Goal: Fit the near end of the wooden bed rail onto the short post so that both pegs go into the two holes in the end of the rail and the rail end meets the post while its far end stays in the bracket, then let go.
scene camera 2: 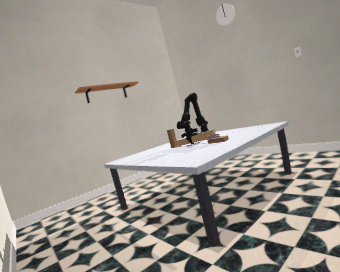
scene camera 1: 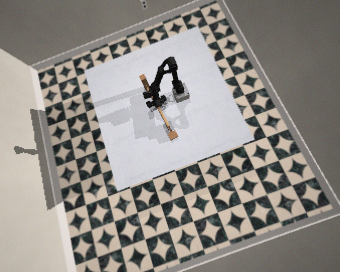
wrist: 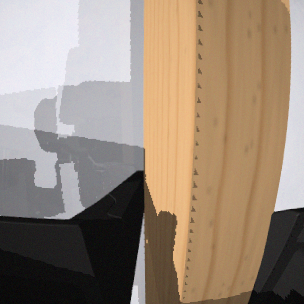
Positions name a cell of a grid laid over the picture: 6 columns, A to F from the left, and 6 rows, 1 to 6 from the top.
Scene:
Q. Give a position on a wooden bed rail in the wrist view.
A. At E2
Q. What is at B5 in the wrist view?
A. My gripper.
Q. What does my gripper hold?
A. A wooden bed rail.

